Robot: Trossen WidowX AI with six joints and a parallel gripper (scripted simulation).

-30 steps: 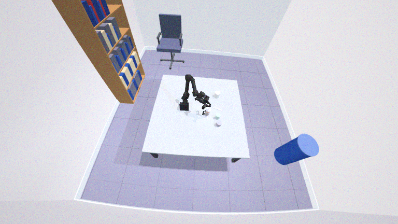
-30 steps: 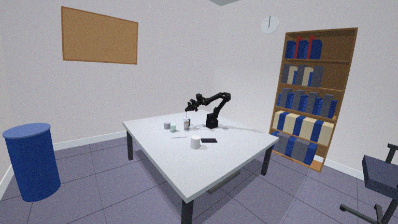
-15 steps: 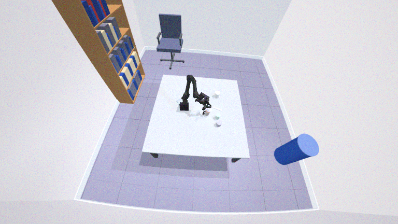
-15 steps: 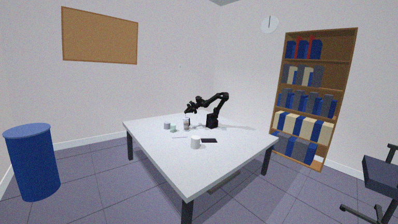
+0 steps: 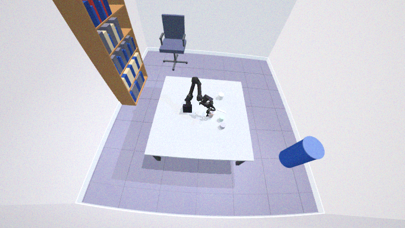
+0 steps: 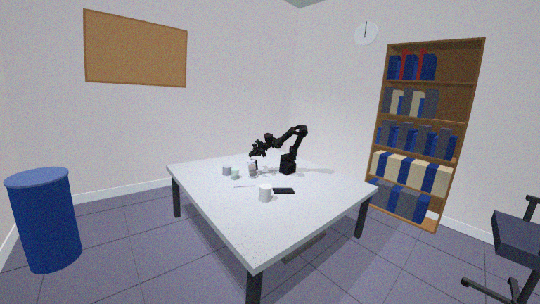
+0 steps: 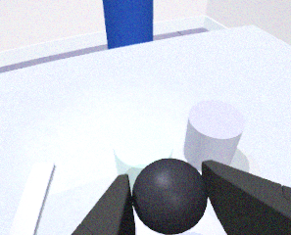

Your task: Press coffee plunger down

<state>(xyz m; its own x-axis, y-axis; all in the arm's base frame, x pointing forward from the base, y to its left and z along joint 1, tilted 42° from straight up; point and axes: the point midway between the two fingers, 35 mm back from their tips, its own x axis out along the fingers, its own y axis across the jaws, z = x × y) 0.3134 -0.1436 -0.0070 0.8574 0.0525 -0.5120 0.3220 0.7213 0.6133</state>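
Right now the coffee press is 9 cm below my gripper tip and 4 cm behind it. Also, from my gripper tip: white cup: 33 cm to the left, 15 cm ahead, 14 cm below.
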